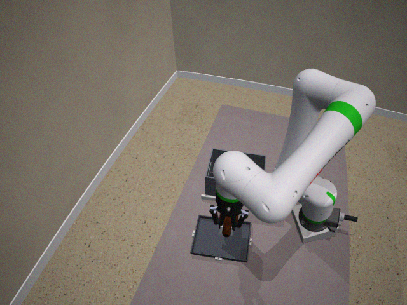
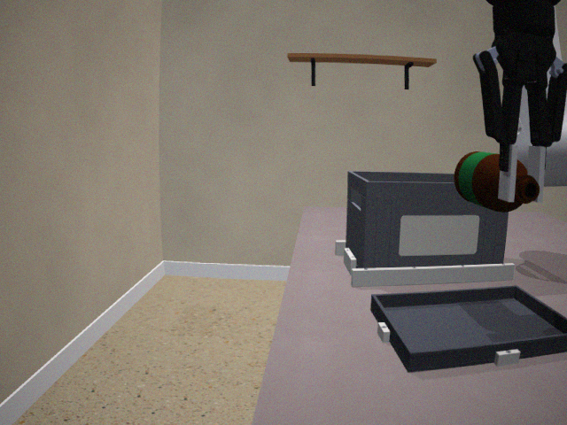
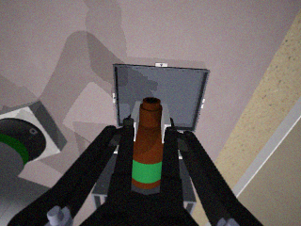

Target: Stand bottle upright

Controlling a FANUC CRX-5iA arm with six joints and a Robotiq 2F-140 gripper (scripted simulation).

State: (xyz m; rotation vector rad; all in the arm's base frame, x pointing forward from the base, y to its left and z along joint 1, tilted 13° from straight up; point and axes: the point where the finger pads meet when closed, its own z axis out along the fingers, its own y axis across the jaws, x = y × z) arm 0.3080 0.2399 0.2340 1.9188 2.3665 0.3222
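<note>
Right now the bottle is 10 mm ahead of my hand, 50 mm to the right of it and 20 mm below it. The rest, counted from my hand: tray: 30 mm ahead, 40 mm to the right, 210 mm below; then crate: 70 mm ahead, 340 mm to the right, 140 mm below.
</note>
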